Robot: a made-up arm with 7 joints.
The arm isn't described. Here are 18 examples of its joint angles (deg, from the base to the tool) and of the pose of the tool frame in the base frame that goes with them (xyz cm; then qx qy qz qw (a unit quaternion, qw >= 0)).
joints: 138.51 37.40 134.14 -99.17 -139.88 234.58 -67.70
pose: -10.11 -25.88 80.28 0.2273 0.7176 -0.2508 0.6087
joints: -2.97 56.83 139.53 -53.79 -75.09 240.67 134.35
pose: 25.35 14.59 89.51 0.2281 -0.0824 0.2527 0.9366
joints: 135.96 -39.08 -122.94 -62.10 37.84 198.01 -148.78
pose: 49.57 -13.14 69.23 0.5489 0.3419 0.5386 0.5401
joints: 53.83 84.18 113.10 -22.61 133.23 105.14 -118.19
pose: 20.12 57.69 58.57 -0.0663 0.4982 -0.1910 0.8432
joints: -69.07 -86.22 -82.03 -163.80 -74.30 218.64 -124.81
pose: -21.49 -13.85 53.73 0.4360 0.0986 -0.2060 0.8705
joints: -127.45 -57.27 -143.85 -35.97 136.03 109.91 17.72
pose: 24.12 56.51 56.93 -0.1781 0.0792 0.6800 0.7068
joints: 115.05 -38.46 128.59 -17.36 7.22 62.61 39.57
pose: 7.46 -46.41 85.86 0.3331 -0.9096 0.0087 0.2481
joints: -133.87 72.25 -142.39 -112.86 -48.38 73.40 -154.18
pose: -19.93 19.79 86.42 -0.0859 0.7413 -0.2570 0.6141
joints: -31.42 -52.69 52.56 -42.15 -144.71 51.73 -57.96
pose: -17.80 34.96 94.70 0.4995 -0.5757 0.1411 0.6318
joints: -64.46 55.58 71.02 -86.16 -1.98 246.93 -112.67
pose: 45.87 -15.27 54.76 0.5128 0.0459 0.5714 0.6390
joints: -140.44 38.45 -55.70 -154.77 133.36 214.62 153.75
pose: -19.96 13.73 35.70 -0.4090 0.7635 0.2258 0.4459
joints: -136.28 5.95 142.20 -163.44 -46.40 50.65 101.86
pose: 25.83 0.81 34.67 0.4614 -0.3264 -0.1415 0.8127
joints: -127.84 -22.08 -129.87 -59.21 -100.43 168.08 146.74
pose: -3.76 46.01 80.00 -0.6113 -0.0877 -0.2038 0.7597
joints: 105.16 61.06 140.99 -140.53 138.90 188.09 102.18
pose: -19.16 -18.31 65.21 0.7297 -0.0902 -0.0295 0.6772
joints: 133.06 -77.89 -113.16 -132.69 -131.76 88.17 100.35
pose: 31.55 24.25 29.52 0.9271 -0.0655 0.3042 0.2091
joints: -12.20 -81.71 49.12 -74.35 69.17 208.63 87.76
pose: -27.81 31.06 78.84 -0.1648 -0.1327 -0.1668 0.9630
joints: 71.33 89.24 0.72 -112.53 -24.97 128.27 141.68
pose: 3.46 16.86 -1.98 0.7622 -0.2771 0.2145 0.5443
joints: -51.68 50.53 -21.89 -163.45 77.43 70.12 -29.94
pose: -2.94 -9.67 17.52 -0.1129 0.6552 0.1792 0.7251
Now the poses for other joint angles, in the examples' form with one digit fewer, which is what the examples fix.
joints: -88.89 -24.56 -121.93 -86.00 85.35 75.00 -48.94
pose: -42.0 33.9 64.4 0.139 -0.572 0.696 0.411
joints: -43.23 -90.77 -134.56 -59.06 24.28 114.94 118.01
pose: -53.4 14.3 18.3 0.793 0.108 -0.204 0.564
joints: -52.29 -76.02 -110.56 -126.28 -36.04 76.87 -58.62
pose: -37.1 -19.7 31.1 -0.744 0.396 -0.419 0.338
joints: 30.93 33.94 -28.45 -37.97 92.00 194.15 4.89
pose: 45.5 8.4 78.0 -0.393 0.382 -0.623 0.558
